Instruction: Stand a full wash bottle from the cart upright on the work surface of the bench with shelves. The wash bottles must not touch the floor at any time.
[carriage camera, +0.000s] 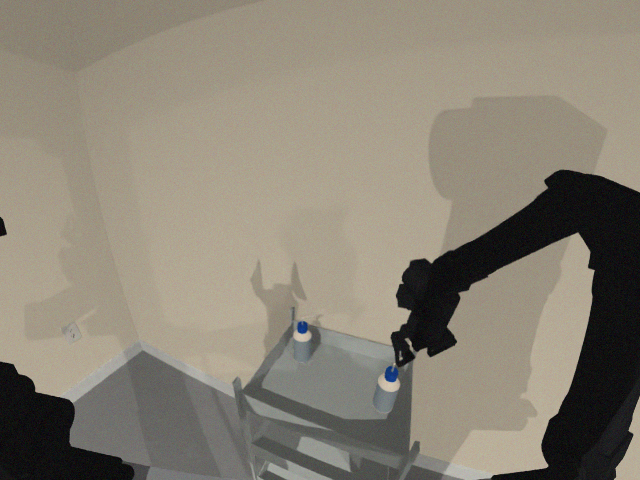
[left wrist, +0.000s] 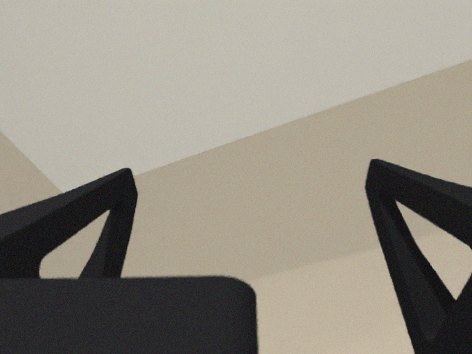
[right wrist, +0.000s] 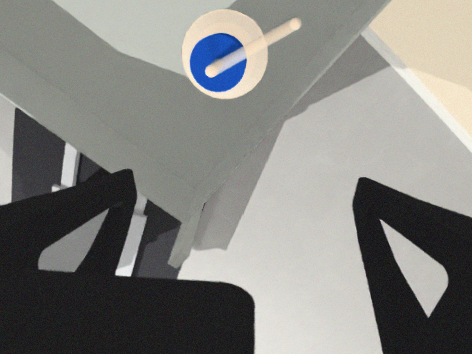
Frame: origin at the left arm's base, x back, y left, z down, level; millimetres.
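Where they show: left gripper, fingertip midpoint: (left wrist: 249, 177); right gripper, fingertip midpoint: (carriage camera: 413, 360) (right wrist: 244, 186).
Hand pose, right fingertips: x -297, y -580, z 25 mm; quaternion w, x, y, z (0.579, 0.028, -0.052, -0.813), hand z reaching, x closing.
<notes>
Each offset is from my right fingertips to the top centre of the thing. Level surfaces: height alone.
A wash bottle with a blue cap {dx -37, dy +24, dz +45 mm} (carriage camera: 386, 392) (right wrist: 218, 62) stands upright near the right front of the grey cart's top tray {dz +219 mm} (carriage camera: 330, 384) (right wrist: 150, 120). A second wash bottle {dx -206, dy +267, dz +45 mm} (carriage camera: 302, 345) stands upright at the tray's back left. Both look grey-blue in the lower part and pale above. My right gripper (carriage camera: 416, 359) (right wrist: 244, 186) is open and empty, above the cart's right side, close to the first bottle's spout in the carriage view. In the right wrist view that bottle lies beyond the fingertips. My left gripper (left wrist: 249, 177) is open and empty, facing wall and ceiling. The bench with shelves does not show.
The cart has lower shelves (carriage camera: 305, 454) and upright corner posts (carriage camera: 238, 397) (right wrist: 184, 245). A wall (carriage camera: 206, 180) rises close behind it and meets another wall at a corner on the left. Grey floor {dz +881 mm} (carriage camera: 170, 408) (right wrist: 300, 200) lies beside the cart. A wall socket {dx -410, dy +1548, dz +424 mm} (carriage camera: 71, 332) is at the left.
</notes>
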